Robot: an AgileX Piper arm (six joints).
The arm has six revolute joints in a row. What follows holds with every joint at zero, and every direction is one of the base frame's.
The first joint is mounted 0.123 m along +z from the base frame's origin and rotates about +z.
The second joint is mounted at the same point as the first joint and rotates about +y.
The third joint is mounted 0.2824 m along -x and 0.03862 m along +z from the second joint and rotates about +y.
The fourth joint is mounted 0.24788 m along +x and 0.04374 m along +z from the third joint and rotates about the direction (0.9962, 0, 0.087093).
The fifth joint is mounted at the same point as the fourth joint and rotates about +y.
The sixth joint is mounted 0.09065 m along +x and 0.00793 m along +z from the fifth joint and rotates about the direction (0.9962, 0, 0.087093).
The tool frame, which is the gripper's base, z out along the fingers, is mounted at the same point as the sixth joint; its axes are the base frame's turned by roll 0, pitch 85.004 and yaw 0 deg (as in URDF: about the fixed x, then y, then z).
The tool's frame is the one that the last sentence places.
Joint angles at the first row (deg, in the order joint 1, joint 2, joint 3, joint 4, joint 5, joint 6):
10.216 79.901 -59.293 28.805 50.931 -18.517
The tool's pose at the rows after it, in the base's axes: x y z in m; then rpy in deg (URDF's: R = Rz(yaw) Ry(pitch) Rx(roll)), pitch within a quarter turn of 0, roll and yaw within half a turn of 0:
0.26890 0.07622 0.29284 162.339 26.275 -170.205
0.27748 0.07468 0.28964 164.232 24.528 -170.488
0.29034 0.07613 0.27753 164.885 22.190 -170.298
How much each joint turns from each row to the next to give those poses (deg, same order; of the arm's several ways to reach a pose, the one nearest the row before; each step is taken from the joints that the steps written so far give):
-0.001 0.428 -2.510 -6.487 1.323 4.806
0.002 2.075 -1.745 -2.820 0.816 2.367
-0.001 3.602 -1.334 -0.709 0.002 0.284

